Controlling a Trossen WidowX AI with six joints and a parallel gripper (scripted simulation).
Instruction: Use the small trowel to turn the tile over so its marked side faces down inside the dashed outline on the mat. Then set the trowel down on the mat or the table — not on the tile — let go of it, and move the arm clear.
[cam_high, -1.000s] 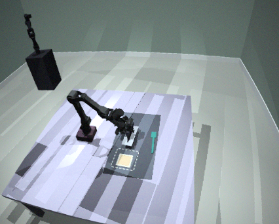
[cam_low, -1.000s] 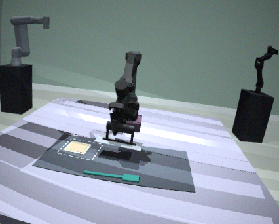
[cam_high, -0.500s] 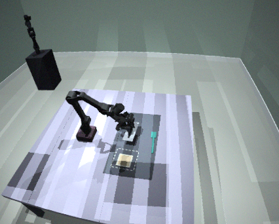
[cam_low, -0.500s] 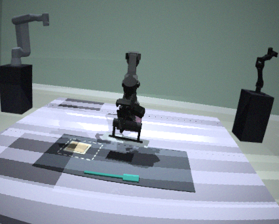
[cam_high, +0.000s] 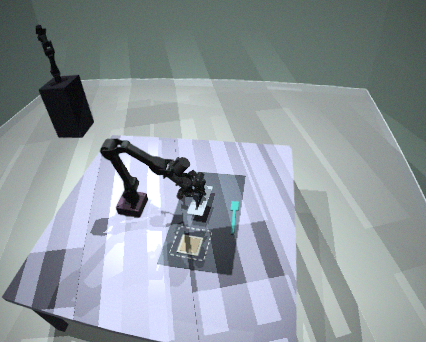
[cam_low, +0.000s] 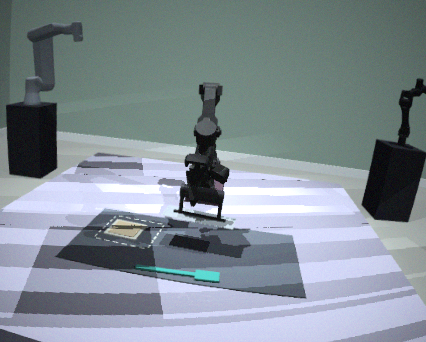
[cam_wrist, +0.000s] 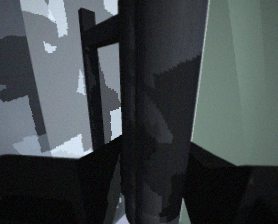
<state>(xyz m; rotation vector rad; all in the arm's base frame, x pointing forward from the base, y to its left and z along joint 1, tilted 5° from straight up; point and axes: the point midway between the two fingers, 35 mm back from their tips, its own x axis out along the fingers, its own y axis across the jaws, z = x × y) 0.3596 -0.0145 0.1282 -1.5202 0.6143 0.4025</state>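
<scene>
Now: the dark mat 10 mm ahead of my gripper tip and 150 mm below it. The rest, counted from my gripper tip: tile 50 mm behind, 200 mm to the right, 130 mm below; then teal flat tool 150 mm ahead, 10 mm to the left, 130 mm below; then trowel 30 mm behind, 10 mm below.
</scene>
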